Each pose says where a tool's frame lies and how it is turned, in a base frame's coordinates. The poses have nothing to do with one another.
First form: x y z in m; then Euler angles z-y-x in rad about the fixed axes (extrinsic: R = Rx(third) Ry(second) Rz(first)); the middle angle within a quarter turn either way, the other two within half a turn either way.
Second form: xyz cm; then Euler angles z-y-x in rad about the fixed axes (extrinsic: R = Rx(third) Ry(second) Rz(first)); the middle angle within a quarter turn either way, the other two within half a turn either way. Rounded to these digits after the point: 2 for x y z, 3 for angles.
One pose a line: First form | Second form
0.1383, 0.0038, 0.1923, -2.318, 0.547, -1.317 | 13.83, 0.38, 19.23, -2.318, 0.547, -1.317
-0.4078, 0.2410, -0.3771, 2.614, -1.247, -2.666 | -40.78, 24.10, -37.71, 2.614, -1.247, -2.666
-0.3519, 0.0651, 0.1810, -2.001, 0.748, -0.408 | -35.19, 6.51, 18.10, -2.001, 0.748, -0.408
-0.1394, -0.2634, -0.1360, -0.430, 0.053, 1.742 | -13.94, -26.34, -13.60, -0.430, 0.053, 1.742
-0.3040, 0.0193, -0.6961, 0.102, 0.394, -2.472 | -30.40, 1.93, -69.61, 0.102, 0.394, -2.472
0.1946, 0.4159, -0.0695, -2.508, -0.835, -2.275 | 19.46, 41.59, -6.95, -2.508, -0.835, -2.275
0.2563, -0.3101, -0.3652, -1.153, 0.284, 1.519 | 25.63, -31.01, -36.52, -1.153, 0.284, 1.519
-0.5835, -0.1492, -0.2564, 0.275, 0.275, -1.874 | -58.35, -14.92, -25.64, 0.275, 0.275, -1.874
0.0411, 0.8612, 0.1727, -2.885, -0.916, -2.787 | 4.11, 86.12, 17.27, -2.885, -0.916, -2.787
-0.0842, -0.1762, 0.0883, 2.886, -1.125, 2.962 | -8.42, -17.62, 8.83, 2.886, -1.125, 2.962
